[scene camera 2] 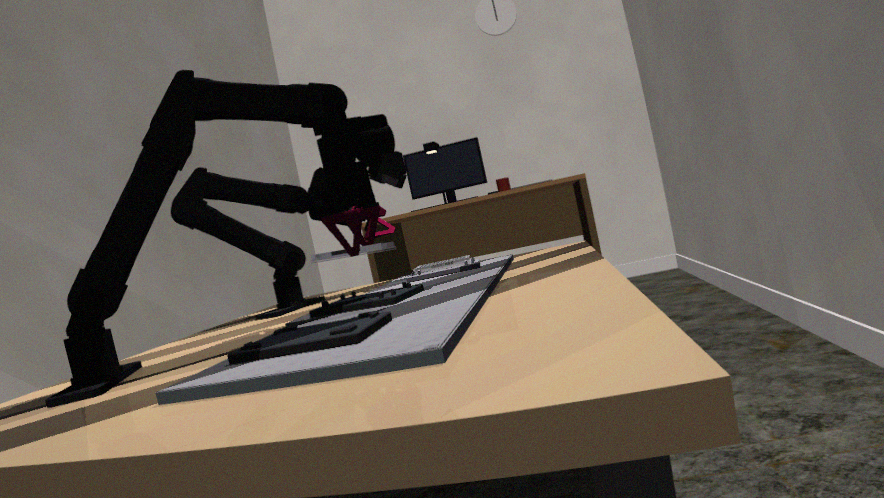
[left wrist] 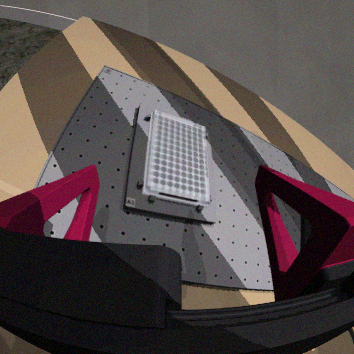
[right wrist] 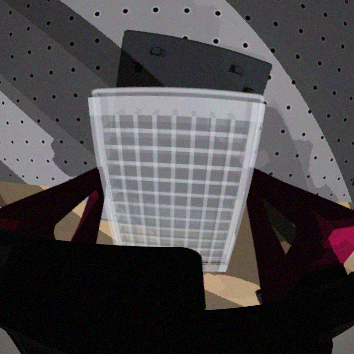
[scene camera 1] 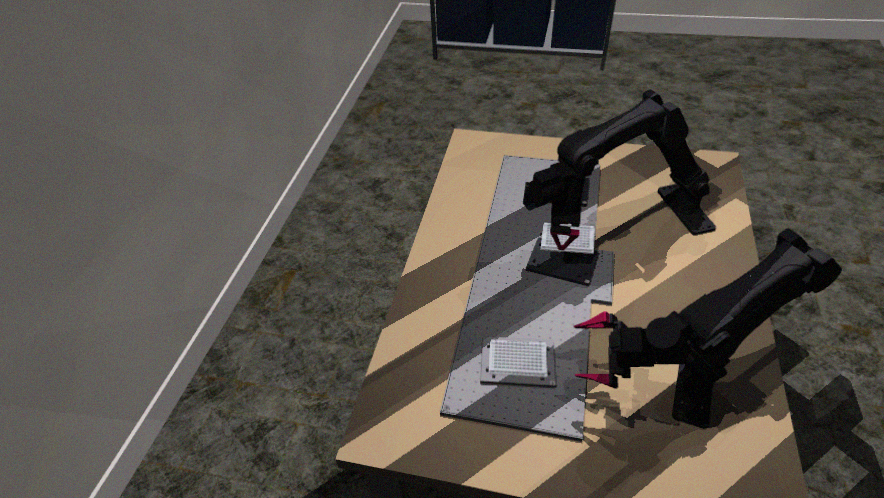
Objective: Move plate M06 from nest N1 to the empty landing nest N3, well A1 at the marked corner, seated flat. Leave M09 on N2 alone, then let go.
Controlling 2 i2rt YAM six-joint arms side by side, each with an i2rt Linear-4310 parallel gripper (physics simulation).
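Observation:
My right gripper (scene camera 1: 564, 241) (scene camera 2: 360, 248) (right wrist: 174, 175) is shut across a clear plate, taken as M06 (scene camera 1: 584, 238) (scene camera 2: 384, 248) (right wrist: 175, 150). The plate is held roughly level above the middle dark nest (scene camera 1: 559, 267) (scene camera 2: 386, 296), clear of it. Its label and A1 corner are unreadable. Another plate, taken as M09 (scene camera 1: 518, 357) (scene camera 2: 442, 266) (left wrist: 177, 157), sits on the grey nest (scene camera 1: 486, 378) (left wrist: 133, 170), which has an A1 mark at one corner. My left gripper (scene camera 1: 576, 350) (left wrist: 176, 173) is open and empty, at the board's edge beside that nest. A third dark nest (scene camera 2: 309, 339) bears no plate.
The nests stand on a perforated grey board (scene camera 1: 494, 272) (scene camera 2: 408, 346) (left wrist: 230, 250) on the wooden table (scene camera 1: 426, 228) (scene camera 2: 587, 346). My right arm largely covers the upper end of the board in scene camera 1. A desk with a monitor (scene camera 2: 446, 168) stands in the background.

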